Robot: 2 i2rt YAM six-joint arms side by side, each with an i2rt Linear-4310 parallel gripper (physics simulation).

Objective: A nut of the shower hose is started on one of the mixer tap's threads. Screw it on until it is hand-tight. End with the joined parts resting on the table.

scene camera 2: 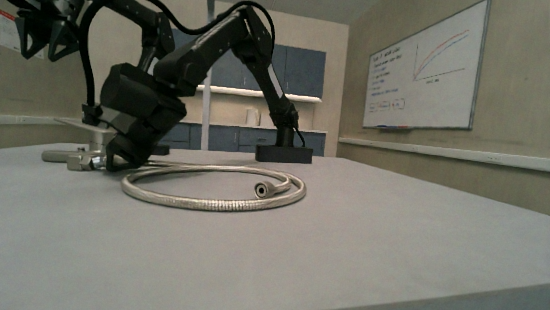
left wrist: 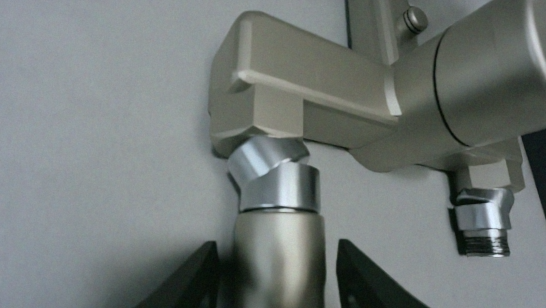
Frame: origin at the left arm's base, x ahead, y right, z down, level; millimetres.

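Seen in the pictures: left gripper, fingertip midpoint: (scene camera 2: 114, 164) (left wrist: 277, 254); right gripper, fingertip midpoint: (scene camera 2: 37, 58); left arm's base at its link origin: (scene camera 2: 284, 149).
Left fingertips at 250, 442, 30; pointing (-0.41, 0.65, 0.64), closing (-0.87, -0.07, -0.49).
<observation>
Pixels of each thing's middle, then the offset from my left fingertips to it, as dx, dy, dz. "spot": a spot on its surface instead.
- mixer tap at the middle of its body: (left wrist: 455, 28) (scene camera 2: 88, 142) -76, +84, -37
- hose nut at the middle of its body: (left wrist: 279, 298) (scene camera 2: 119, 161) +4, -12, -6
- hose's free end at the middle of its body: (scene camera 2: 264, 190) +189, -291, +0
- outlet at a spot on its surface: (left wrist: 485, 244) spot: -124, -9, -3
The mixer tap (scene camera 2: 55, 156) (left wrist: 320, 60) lies on the table. The hose nut (left wrist: 280, 265), a satin sleeve, sits straight against the chrome elbow (left wrist: 280, 187) of one tap outlet; no thread shows clearly between them. In scene camera 2 the left fingers mostly hide the nut. The left gripper (scene camera 2: 120, 161) (left wrist: 278, 242) is low over the table, its fingers on either side of the nut with a narrow gap showing on each side. The right gripper (scene camera 2: 41, 56) is open and empty, high at the upper left. The metal hose (scene camera 2: 225, 205) lies coiled on the table.
The hose's free end (scene camera 2: 262, 189) lies inside the coil, facing the camera. The tap's other outlet (left wrist: 485, 244) shows bare thread at the right of the left wrist view. The left arm's base (scene camera 2: 283, 154) stands at the back. The table's front edge (scene camera 2: 450, 300) crosses the lower right.
</observation>
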